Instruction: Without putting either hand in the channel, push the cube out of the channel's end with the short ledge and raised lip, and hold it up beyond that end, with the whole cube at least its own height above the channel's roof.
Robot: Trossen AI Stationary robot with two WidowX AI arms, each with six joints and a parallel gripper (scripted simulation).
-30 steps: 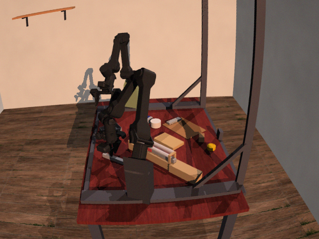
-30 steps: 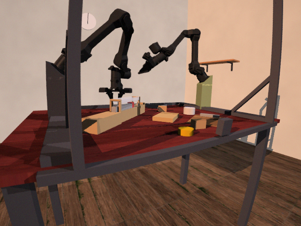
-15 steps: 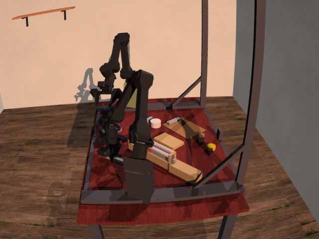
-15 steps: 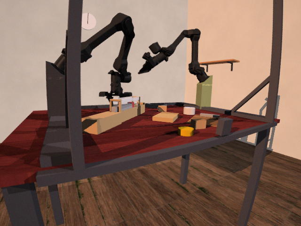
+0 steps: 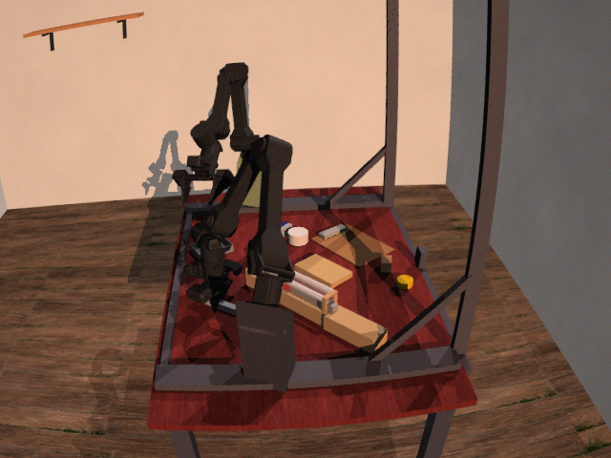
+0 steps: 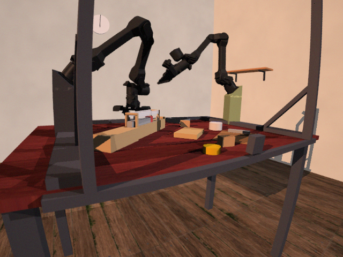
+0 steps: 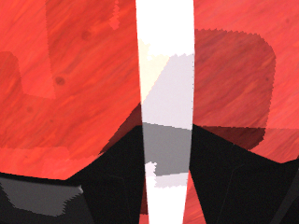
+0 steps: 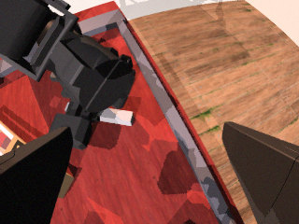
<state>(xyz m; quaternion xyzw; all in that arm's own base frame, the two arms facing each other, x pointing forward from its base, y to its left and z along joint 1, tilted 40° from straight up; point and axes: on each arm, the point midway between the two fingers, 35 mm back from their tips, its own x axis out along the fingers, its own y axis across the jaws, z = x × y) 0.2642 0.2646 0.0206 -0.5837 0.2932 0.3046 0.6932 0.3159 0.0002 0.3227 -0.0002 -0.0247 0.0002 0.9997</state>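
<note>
The channel is 230 mm behind my left hand, 30 mm to the left of it and 20 mm above it. Also, from my left hand: yellow disc (540 mm behind, 40 mm to the right, 30 mm below); grey tray (30 mm ahead, 310 mm to the right, 30 mm below); flat tan block (310 mm behind, 140 mm to the right, 30 mm below).
</note>
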